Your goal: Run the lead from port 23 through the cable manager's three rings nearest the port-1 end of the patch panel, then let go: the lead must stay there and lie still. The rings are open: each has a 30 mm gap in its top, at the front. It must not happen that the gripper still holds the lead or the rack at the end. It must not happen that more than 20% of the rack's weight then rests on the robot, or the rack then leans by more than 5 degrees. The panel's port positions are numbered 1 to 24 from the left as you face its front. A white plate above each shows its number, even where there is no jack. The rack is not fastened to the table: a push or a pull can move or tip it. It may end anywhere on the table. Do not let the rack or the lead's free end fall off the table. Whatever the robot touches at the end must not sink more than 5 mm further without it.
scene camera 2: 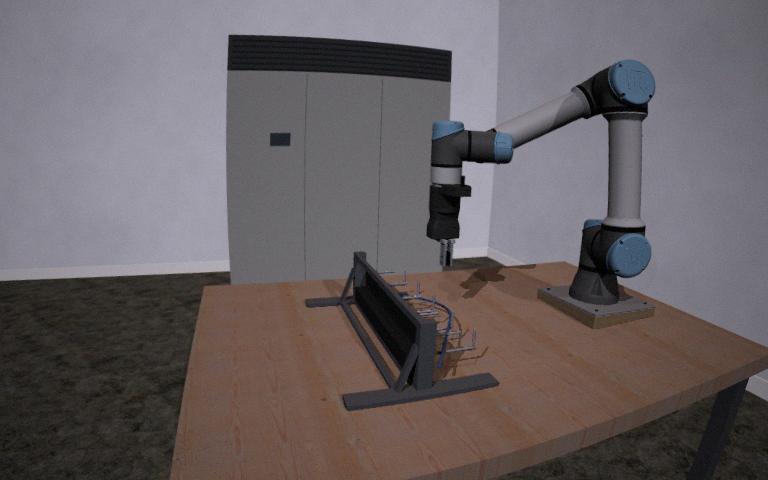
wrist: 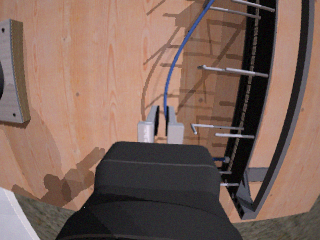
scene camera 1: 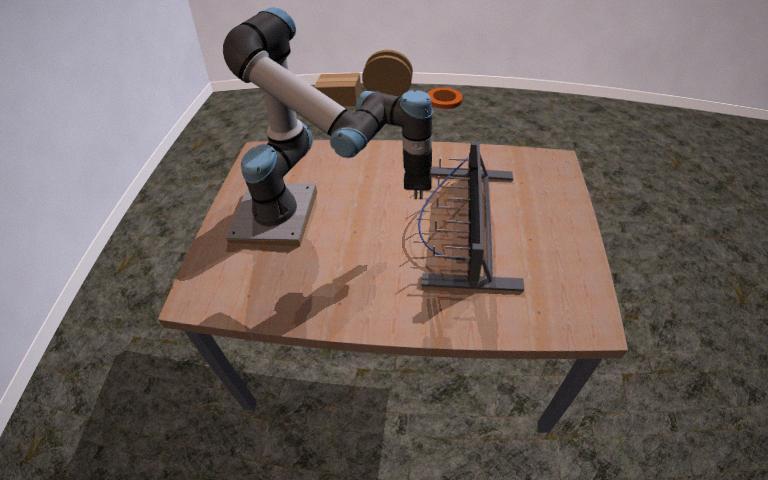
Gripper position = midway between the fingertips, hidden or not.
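Scene camera 2 gives me my gripper [scene camera 2: 445, 265] together with a rack [scene camera 2: 393, 322]. In the wrist view I find my gripper again [wrist: 162, 114]. Scene camera 1 lets me see the gripper as well [scene camera 1: 418, 197].
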